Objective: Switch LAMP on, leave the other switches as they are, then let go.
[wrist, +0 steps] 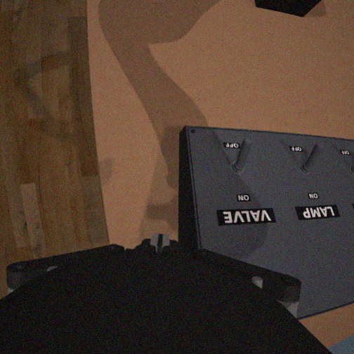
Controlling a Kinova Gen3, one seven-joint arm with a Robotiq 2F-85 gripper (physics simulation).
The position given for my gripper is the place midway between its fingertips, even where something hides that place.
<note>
In view: my gripper (159, 245) and a dark grey switch panel (273, 212).
</note>
